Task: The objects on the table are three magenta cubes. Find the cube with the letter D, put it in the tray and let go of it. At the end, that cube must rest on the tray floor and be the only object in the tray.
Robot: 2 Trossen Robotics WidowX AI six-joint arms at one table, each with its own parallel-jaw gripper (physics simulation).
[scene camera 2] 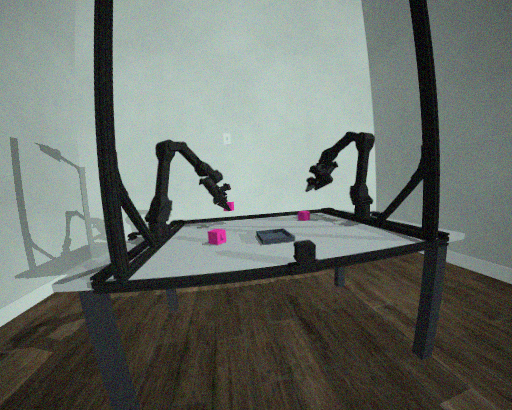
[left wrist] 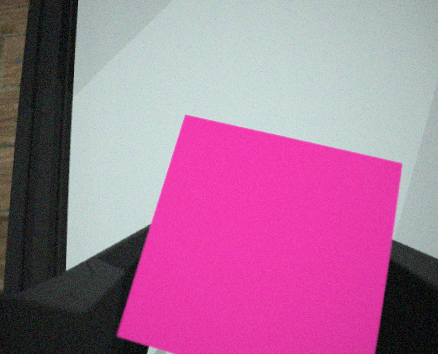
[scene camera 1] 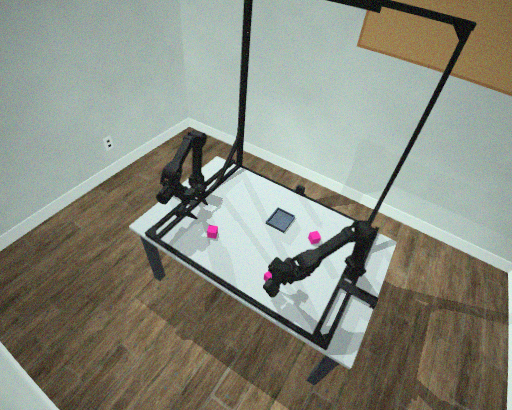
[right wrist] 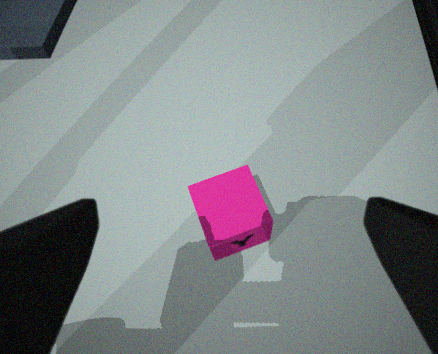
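Where they show: left gripper, between the fingertips: [scene camera 2: 230, 209] [left wrist: 252, 236] [scene camera 1: 269, 278]; right gripper, between the fingertips: [scene camera 2: 310, 190] [scene camera 1: 202, 212] [right wrist: 234, 211]; left arm's base, origin of its link: [scene camera 2: 158, 236] [scene camera 1: 350, 274]; right arm's base, origin of its link: [scene camera 2: 362, 217].
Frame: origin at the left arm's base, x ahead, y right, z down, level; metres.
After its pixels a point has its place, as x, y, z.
Observation:
My left gripper [scene camera 1: 269, 280] {0.302, -0.268, -0.055} [scene camera 2: 228, 206] {0.302, -0.268, -0.055} [left wrist: 252, 236] {0.302, -0.268, -0.055} is shut on a magenta cube [scene camera 1: 268, 276] {0.303, -0.284, -0.096} [scene camera 2: 230, 206] {0.304, -0.241, -0.075} [left wrist: 265, 225] {0.300, -0.268, -0.096}, held above the table; the cube face in the left wrist view shows no letter. My right gripper [scene camera 1: 200, 210] {0.730, -0.188, -0.133} [scene camera 2: 308, 189] {0.730, -0.188, -0.133} [right wrist: 234, 211] {0.730, -0.188, -0.133} is open and empty, above and apart from a second magenta cube [scene camera 1: 212, 231] {0.674, -0.187, -0.026} [scene camera 2: 303, 215] {0.672, -0.150, -0.009} [right wrist: 227, 202] {0.684, -0.174, -0.026} on the table; its side has a dark, foreshortened mark I cannot read. A third magenta cube [scene camera 1: 314, 237] {0.237, 0.080, -0.026} [scene camera 2: 217, 236] {0.243, 0.127, -0.011} stands near the tray with a small, unreadable mark. The tray [scene camera 1: 280, 220] {0.445, 0.110, 0.013} [scene camera 2: 275, 237] {0.449, 0.121, 0.015} [right wrist: 25, 25] {0.451, 0.099, 0.013} is empty.
A black frame rail [scene camera 1: 235, 290] {0.406, -0.372, 0.001} [left wrist: 45, 150] {0.358, -0.364, -0.001} runs along the white table's edge. Black uprights [scene camera 1: 244, 75] {0.881, 0.353, -0.580} [scene camera 2: 104, 125] {0.037, 0.379, -0.324} rise from the frame. A small black block [scene camera 1: 300, 189] {0.453, 0.358, -0.026} [scene camera 2: 304, 251] {0.452, 0.383, -0.017} is on the rail near the tray.

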